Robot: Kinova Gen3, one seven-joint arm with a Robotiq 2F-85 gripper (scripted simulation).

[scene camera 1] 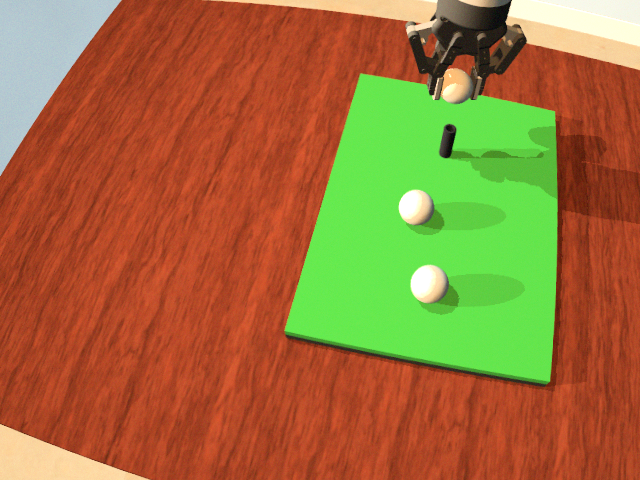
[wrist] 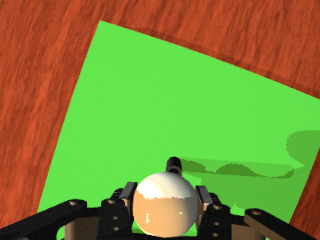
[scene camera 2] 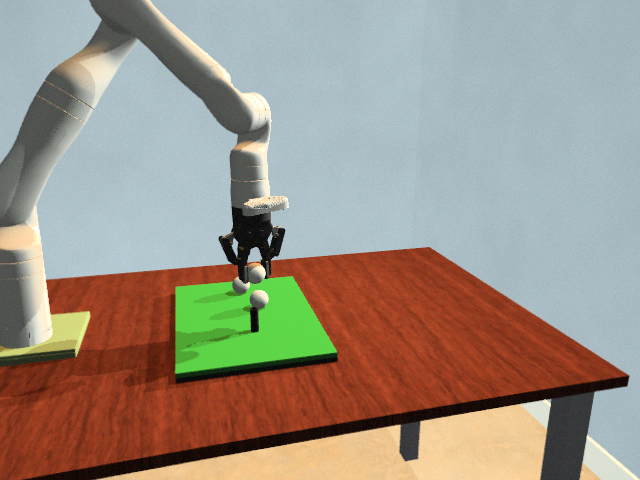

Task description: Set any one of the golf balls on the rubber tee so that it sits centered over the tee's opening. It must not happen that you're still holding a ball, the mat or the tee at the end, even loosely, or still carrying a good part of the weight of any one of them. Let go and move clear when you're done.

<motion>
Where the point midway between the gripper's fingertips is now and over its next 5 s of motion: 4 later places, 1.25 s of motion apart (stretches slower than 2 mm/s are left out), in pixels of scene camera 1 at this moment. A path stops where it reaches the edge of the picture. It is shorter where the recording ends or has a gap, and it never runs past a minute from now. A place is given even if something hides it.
My gripper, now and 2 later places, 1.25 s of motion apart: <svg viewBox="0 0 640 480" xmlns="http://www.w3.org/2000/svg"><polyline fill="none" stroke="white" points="453,95 451,125 461,100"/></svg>
</motion>
